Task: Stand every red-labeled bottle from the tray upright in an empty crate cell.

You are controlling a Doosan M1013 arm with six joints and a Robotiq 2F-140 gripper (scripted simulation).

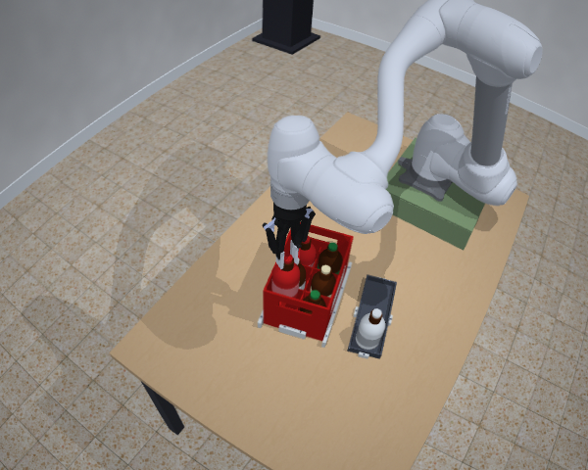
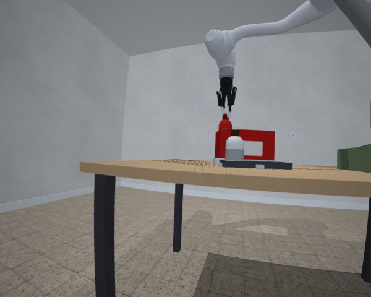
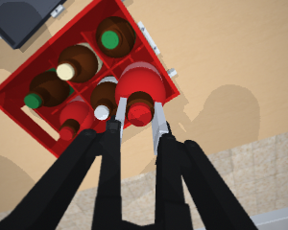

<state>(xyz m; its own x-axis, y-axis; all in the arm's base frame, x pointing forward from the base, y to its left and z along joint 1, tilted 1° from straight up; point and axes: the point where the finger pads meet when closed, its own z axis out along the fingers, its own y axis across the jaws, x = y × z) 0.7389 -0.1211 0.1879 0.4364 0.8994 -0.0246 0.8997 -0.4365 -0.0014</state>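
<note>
My hand is 90 mm past the red crate, 20 mm to the right of it and 210 mm above it. From my hand the other things lie so: grey-labeled bottle: 70 mm behind, 250 mm to the left, 210 mm below.
</note>
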